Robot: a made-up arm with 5 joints. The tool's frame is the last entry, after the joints.
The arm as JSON. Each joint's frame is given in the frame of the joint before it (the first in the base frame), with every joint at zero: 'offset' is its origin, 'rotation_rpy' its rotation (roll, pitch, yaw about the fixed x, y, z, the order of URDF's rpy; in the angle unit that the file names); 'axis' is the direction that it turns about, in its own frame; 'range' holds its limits. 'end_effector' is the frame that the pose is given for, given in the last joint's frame.
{
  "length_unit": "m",
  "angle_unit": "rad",
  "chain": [
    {
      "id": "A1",
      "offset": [
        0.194,
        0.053,
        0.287
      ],
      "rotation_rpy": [
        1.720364,
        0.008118,
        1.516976
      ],
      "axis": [
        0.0,
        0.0,
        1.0
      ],
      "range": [
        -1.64,
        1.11
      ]
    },
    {
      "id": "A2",
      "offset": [
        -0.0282,
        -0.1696,
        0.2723
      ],
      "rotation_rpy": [
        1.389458,
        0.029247,
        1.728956
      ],
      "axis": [
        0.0,
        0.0,
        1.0
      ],
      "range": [
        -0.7,
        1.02
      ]
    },
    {
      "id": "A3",
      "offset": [
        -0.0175,
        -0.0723,
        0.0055
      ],
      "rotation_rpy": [
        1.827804,
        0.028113,
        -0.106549
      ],
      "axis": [
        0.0,
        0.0,
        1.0
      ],
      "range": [
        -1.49,
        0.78
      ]
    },
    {
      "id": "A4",
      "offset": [
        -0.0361,
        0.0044,
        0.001
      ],
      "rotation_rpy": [
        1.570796,
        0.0,
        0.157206
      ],
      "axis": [
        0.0,
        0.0,
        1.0
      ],
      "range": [
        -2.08,
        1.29
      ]
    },
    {
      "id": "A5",
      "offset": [
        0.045,
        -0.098,
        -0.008
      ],
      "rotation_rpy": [
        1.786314,
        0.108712,
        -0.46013
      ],
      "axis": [
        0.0,
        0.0,
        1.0
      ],
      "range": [
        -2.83,
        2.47
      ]
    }
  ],
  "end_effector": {
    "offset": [
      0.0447,
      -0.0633,
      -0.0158
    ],
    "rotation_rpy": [
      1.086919,
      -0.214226,
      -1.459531
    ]
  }
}
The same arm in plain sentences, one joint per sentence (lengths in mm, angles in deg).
The arm has five revolute joints in a row. What follows holds with every joint at zero, and every direction is one of the base frame's. The first joint sits 194.0 mm along +x and 53.0 mm along +y and 287.0 mm along +z from the base frame's origin and turns about the direction (0.987339, -0.054402, -0.149006), from -93.97 to 63.60 deg. The second joint sits 242.0 mm along +x and 43.0 mm along -y and 208.0 mm along -z from the first joint and turns about the direction (0.254087, 0.959252, 0.123594), from -40.11 to 58.44 deg. The third joint sits 70.0 mm along -x and 25.1 mm along +y and 6.0 mm along -z from the second joint and turns about -x, from -85.37 to 44.69 deg. The fourth joint sits 1.0 mm along -x and 10.0 mm along +y and 35.0 mm along -z from the third joint and turns about -y, from -119.18 to 73.91 deg. The fifth joint sits 98.0 mm along +x and 8.0 mm along +y and 45.0 mm along +z from the fourth joint and turns about the direction (0.864963, 0.212591, -0.454581), from -162.15 to 141.52 deg. The tool frame, which is the frame that the pose is given for, sits 9.0 mm along -x and 63.0 mm along +y and 47.0 mm along +z from the fifth joint; its axes are the base frame's turned by roll -180.00, pitch 0.00 and yaw 90.00 deg (as in URDF: about the fixed x, then y, then z).
